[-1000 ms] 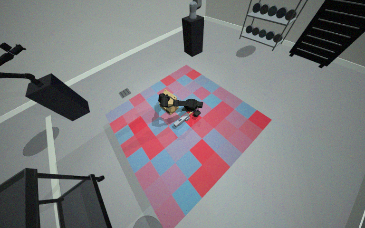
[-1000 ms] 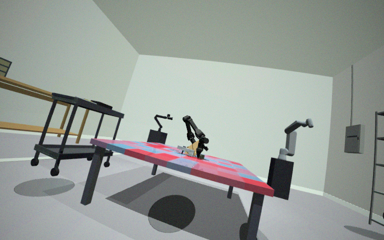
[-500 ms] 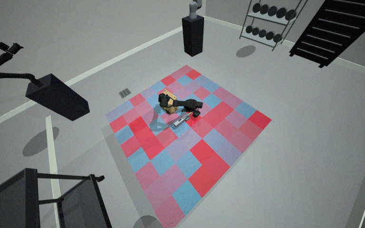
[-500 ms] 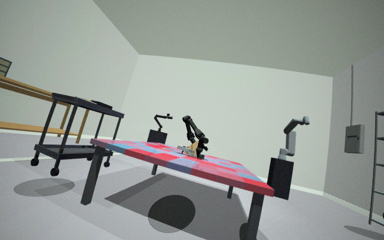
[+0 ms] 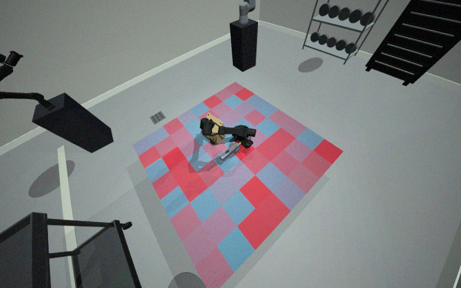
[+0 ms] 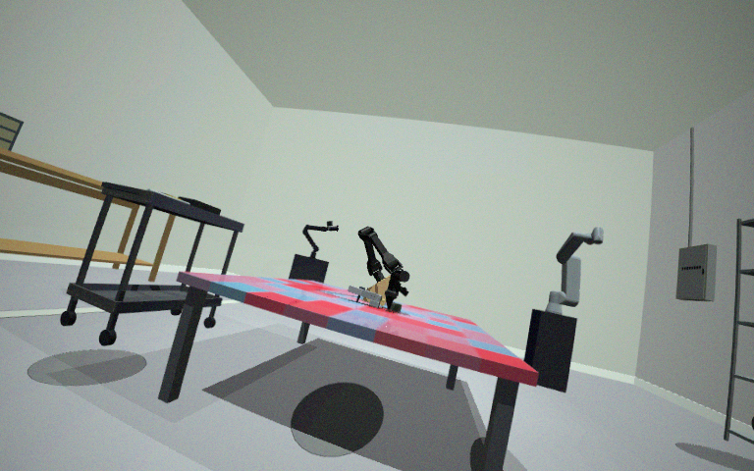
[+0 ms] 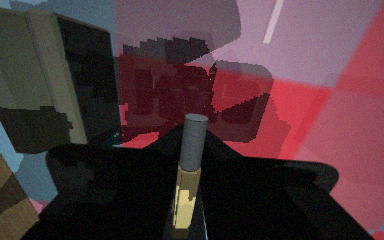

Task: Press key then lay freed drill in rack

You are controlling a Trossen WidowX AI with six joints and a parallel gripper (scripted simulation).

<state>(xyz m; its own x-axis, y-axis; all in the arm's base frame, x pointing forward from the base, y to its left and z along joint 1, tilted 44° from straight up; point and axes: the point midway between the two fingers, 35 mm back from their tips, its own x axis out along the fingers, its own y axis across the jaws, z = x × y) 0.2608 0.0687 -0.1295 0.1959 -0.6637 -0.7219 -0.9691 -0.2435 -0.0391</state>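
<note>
Right now my gripper tip is 40 mm to the left of the drill and 40 mm below it. From my gripper tip the other things lie so: rack: 80 mm behind, 20 mm to the left, 10 mm above.
</note>
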